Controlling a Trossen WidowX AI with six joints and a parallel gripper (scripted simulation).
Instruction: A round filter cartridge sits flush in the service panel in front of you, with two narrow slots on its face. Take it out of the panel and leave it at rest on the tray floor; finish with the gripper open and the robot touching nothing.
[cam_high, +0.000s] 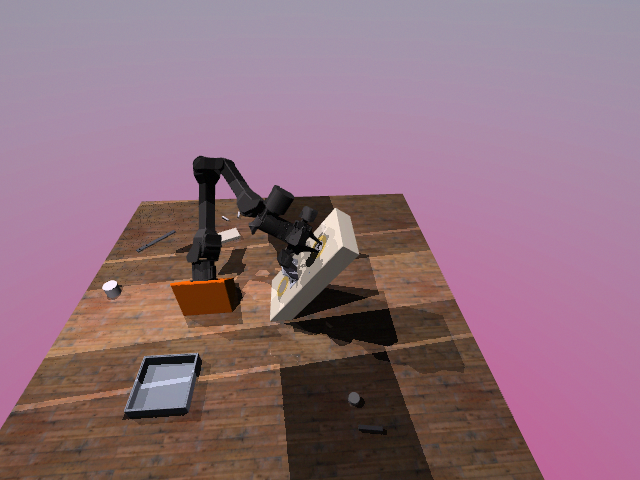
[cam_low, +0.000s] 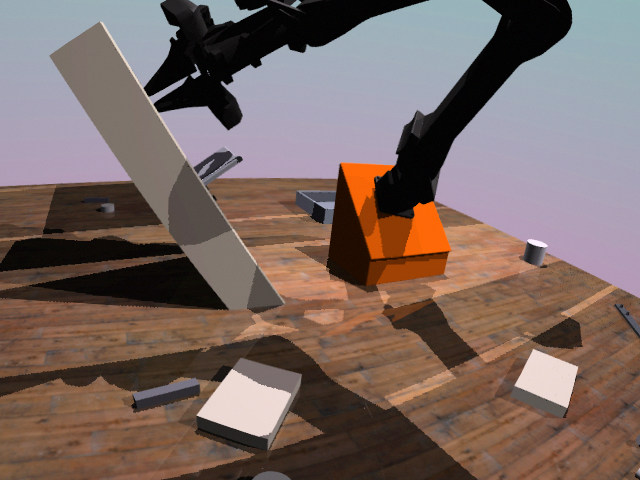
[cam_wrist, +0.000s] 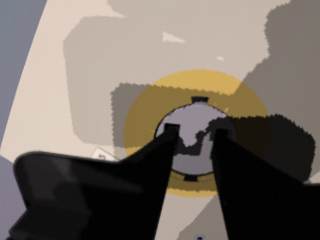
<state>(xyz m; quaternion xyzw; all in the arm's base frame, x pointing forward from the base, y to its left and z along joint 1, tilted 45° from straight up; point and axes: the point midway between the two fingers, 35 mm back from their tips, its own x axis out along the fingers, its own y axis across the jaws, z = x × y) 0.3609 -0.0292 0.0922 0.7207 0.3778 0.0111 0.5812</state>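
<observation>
Now: gripper tip 1 cm short of the round filter cartridge and 1 cm above it. Round my gripper tip: grey tray: 40 cm behind, 34 cm to the right, 22 cm below; beige service panel: 4 cm behind, 8 cm below; grey bracket: 9 cm behind, 1 cm to the right, 10 cm below.
</observation>
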